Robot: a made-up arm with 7 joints.
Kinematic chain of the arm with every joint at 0, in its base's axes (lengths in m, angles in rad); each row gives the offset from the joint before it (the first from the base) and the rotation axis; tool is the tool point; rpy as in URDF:
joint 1: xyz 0 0 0.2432 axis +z
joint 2: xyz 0 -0.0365 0.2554 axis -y
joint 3: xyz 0 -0.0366 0.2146 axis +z
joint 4: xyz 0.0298 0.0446 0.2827 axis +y
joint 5: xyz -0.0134 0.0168 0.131 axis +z
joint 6: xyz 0 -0.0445 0.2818 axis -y
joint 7: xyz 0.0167 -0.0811 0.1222 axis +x
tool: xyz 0 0 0 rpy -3.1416 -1.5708 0
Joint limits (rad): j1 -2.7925..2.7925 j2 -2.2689..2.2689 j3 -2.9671..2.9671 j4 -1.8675..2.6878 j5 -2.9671..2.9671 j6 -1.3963..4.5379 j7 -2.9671..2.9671
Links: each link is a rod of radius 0.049 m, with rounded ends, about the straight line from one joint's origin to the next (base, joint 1, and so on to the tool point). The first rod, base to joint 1, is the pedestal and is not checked.
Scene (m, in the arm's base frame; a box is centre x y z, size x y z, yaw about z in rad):
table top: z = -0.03
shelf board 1: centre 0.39 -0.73 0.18 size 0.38 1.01 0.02 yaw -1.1
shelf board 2: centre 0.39 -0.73 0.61 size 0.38 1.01 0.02 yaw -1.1
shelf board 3: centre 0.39 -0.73 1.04 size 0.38 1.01 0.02 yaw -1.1
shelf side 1: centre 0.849 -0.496 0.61 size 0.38 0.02 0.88 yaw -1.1
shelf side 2: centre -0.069 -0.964 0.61 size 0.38 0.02 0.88 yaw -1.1
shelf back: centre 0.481 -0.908 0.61 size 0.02 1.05 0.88 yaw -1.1
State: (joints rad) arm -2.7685 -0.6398 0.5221 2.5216 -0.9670 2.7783 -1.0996
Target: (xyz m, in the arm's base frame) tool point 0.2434 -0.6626 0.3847
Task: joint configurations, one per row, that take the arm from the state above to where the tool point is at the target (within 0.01 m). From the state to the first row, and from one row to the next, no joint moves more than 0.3 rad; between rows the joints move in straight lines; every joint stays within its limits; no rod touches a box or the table.
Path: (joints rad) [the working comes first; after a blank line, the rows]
Joints at the target: -1.5538 -1.3140 0.6121 1.7285 -1.0359 2.2312 -1.0996
Straight joint move there: clear.

1: -2.5256 -0.7746 0.5401 2.3630 -0.9808 2.6689 -1.0996
2: -2.2826 -0.9095 0.5581 2.2044 -0.9946 2.5595 -1.0996
3: -2.0397 -1.0443 0.5761 2.0457 -1.0083 2.4500 -1.0996
4: -1.7967 -1.1792 0.5941 1.8871 -1.0221 2.3406 -1.0996
5: -1.5538 -1.3140 0.6121 1.7285 -1.0359 2.2312 -1.0996

